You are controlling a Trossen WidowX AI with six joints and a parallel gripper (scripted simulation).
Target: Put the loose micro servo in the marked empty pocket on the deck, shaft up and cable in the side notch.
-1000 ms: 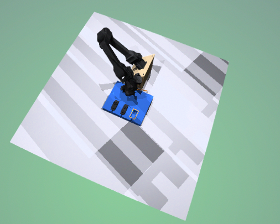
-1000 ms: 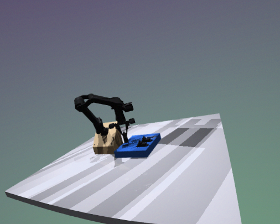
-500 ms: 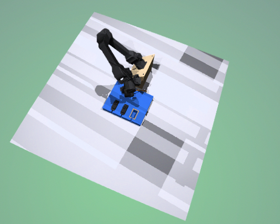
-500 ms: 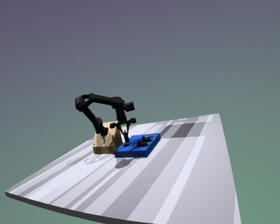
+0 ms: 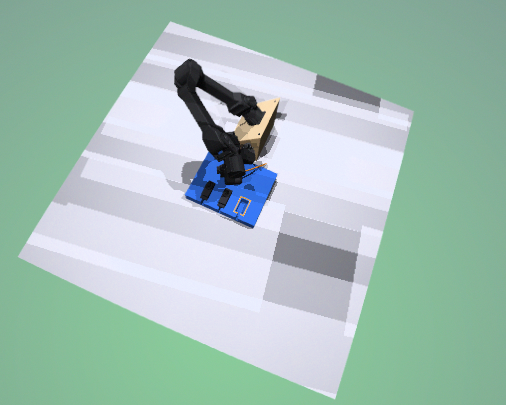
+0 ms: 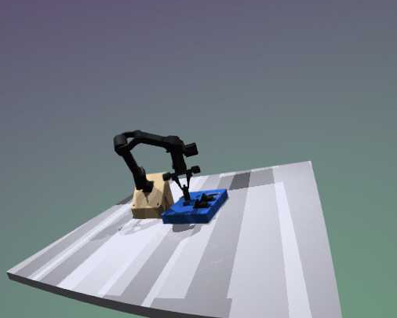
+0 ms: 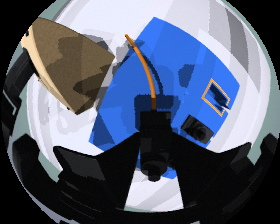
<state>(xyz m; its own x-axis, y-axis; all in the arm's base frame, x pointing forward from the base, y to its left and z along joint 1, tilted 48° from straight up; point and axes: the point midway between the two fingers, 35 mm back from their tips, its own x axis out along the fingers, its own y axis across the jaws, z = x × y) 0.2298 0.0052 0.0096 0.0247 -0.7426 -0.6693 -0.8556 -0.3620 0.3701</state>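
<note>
Now: gripper tip 100 mm above the blue deck, 20 mm to the right of it and 10 mm past it.
</note>
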